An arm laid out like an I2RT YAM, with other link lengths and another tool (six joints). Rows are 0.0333 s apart.
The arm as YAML. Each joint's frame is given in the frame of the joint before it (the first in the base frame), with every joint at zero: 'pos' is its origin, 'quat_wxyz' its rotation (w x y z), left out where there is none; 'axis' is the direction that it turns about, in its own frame. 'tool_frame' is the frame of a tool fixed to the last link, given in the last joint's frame.
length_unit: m
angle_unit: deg
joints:
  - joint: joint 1
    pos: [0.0, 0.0, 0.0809]
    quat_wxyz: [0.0, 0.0, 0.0, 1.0]
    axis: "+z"
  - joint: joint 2
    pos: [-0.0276, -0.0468, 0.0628]
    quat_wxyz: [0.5, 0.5, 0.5, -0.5]
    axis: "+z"
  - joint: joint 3
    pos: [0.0, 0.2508, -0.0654]
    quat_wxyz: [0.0, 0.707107, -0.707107, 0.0]
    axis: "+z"
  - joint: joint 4
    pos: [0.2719, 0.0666, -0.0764]
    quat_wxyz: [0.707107, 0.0, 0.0, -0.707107]
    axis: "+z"
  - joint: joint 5
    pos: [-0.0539, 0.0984, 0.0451]
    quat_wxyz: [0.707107, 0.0, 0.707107, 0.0]
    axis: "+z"
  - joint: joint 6
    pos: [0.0, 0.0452, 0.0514]
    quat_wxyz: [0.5, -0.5, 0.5, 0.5]
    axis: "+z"
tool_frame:
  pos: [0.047, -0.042, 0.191]
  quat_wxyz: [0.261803, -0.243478, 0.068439, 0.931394]
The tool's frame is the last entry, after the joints.
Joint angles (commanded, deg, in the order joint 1, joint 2, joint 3, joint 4, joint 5, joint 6), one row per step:
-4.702 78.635 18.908 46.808 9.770 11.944
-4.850 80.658 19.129 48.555 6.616 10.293
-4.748 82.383 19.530 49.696 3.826 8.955
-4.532 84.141 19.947 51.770 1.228 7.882
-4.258 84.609 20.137 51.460 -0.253 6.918
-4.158 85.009 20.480 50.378 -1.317 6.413
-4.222 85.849 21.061 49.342 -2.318 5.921
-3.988 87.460 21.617 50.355 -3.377 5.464
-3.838 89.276 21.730 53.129 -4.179 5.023
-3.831 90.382 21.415 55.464 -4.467 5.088
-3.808 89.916 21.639 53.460 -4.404 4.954
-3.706 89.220 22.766 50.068 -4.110 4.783
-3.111 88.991 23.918 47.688 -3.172 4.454
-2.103 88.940 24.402 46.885 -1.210 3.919
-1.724 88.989 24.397 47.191 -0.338 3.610
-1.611 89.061 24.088 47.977 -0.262 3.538
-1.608 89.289 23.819 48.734 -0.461 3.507
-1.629 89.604 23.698 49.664 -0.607 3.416
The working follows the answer.
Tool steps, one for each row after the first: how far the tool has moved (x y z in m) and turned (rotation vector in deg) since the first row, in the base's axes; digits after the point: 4 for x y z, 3 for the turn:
0.0035 0.0131 -0.0057 -0.859 0.363 3.292
0.0065 0.0266 -0.0107 -1.498 0.718 6.413
0.0092 0.0402 -0.0100 -2.077 0.063 9.388
0.0095 0.0497 -0.0146 -2.592 0.715 11.330
0.0101 0.0554 -0.0214 -2.644 1.846 12.608
0.0115 0.0592 -0.0296 -2.645 3.123 13.665
0.0138 0.0660 -0.0327 -2.835 3.142 15.038
0.0151 0.0709 -0.0313 -3.297 2.079 16.039
0.0145 0.0721 -0.0299 -3.360 1.152 16.284
0.0146 0.0722 -0.0357 -3.231 2.461 16.316
0.0178 0.0719 -0.0398 -3.144 4.043 16.223
0.0214 0.0736 -0.0419 -3.517 5.127 16.027
0.0235 0.0753 -0.0426 -4.523 5.595 15.287
0.0239 0.0755 -0.0417 -5.098 5.448 14.892
0.0231 0.0763 -0.0406 -5.256 5.059 14.930
0.0223 0.0772 -0.0405 -5.278 4.788 15.120
0.0223 0.0777 -0.0390 -5.409 4.299 15.239

Tool pose at each row, in the base's axes (x y z in m, rotation vector in deg; rounded; the steps above come from the unrounded poses):
0.5121 -0.0386 0.1688 0.502 132.523 -29.410
0.5156 -0.0255 0.1631 -3.806 132.260 -28.769
0.5186 -0.0119 0.1582 -7.798 131.980 -27.943
0.5213 0.0016 0.1588 -11.282 130.692 -27.003
0.5216 0.0111 0.1543 -13.930 130.808 -26.652
0.5222 0.0168 0.1474 -15.756 131.614 -26.157
0.5236 0.0207 0.1392 -17.364 132.603 -25.725
0.5259 0.0274 0.1361 -19.021 132.259 -25.221
0.5272 0.0323 0.1375 -20.028 130.891 -25.123
0.5266 0.0335 0.1389 -20.029 129.939 -24.979
0.5267 0.0336 0.1331 -20.435 131.205 -24.937
0.5298 0.0333 0.1291 -20.813 132.744 -25.032
0.5335 0.0350 0.1269 -21.132 133.707 -25.665
0.5356 0.0367 0.1262 -20.931 134.029 -27.266
0.5360 0.0369 0.1271 -20.707 133.811 -28.127
0.5352 0.0378 0.1282 -20.697 133.387 -28.249
0.5343 0.0387 0.1283 -20.834 133.081 -28.146
0.5343 0.0392 0.1299 -20.869 132.553 -28.183

